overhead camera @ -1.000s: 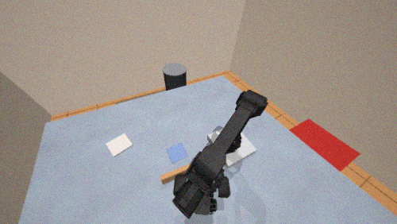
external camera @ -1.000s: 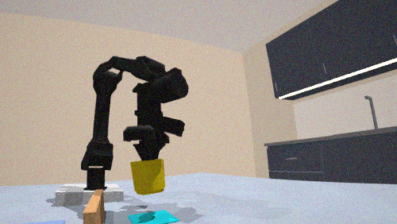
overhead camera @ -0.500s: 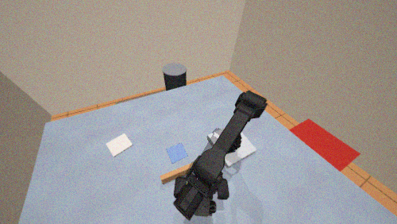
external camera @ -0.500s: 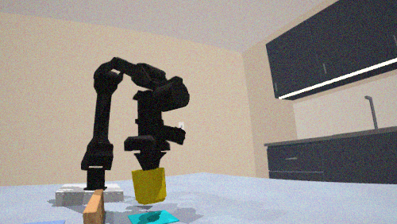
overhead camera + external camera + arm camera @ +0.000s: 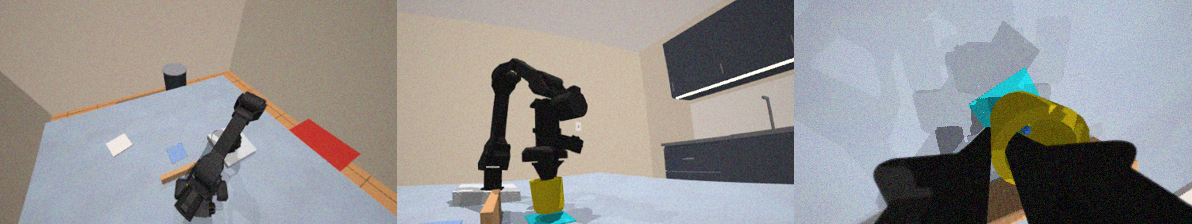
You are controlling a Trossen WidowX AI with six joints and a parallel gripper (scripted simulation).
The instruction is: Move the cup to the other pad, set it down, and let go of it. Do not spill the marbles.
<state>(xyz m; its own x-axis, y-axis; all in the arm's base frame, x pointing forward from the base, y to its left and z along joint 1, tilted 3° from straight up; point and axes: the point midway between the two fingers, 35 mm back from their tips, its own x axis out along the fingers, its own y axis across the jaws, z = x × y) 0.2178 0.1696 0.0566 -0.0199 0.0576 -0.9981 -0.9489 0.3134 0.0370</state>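
My gripper tip is 6 cm above the cyan pad, 3 cm short of it and 1 cm to the left of it. From my gripper tip the other things lie so: pale blue pad 24 cm to the right, 6 cm below, 5 cm ahead; then wooden bar 12 cm to the right, 4 cm below, 4 cm ahead; then yellow cup 2 cm ahead, 1 cm to the right.
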